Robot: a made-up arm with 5 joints.
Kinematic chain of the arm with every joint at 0, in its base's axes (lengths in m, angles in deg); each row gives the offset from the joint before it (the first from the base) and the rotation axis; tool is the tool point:
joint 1: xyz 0 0 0.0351 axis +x
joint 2: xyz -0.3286 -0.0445 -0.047 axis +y
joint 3: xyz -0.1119 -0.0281 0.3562 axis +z
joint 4: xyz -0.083 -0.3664 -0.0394 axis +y
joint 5: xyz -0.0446 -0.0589 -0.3 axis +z
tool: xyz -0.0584 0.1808 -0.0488
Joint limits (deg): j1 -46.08..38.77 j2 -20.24..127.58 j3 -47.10..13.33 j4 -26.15..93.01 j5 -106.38..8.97
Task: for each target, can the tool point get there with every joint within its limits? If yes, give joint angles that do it. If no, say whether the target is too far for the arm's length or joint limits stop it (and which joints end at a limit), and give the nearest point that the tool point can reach.
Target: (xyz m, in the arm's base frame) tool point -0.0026 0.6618 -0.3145
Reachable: no: joint limits stop it (at a limit: joint 1, joint 3) | nearest point 0.1451 0.3168 0.2275 | short by 0.659 m
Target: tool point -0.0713 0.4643 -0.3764
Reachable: no: joint limits stop it (at a limit: joint 1, joint 2, joint 3) | nearest point 0.1793 0.2516 0.1765 | short by 0.643 m
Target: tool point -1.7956 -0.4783 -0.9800
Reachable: no: too far | nearest point -0.9752 -0.2656 -0.2846 | short by 1.096 m
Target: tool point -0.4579 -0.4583 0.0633
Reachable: yes | joints -11.36 16.51 0.12 10.50 -94.80
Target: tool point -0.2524 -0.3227 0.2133
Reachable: yes | joints 1.06 114.81 1.81 10.22 -33.79
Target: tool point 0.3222 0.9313 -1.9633
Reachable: no: too far | nearest point -0.2713 -0.1944 -0.4178 | short by 2.002 m
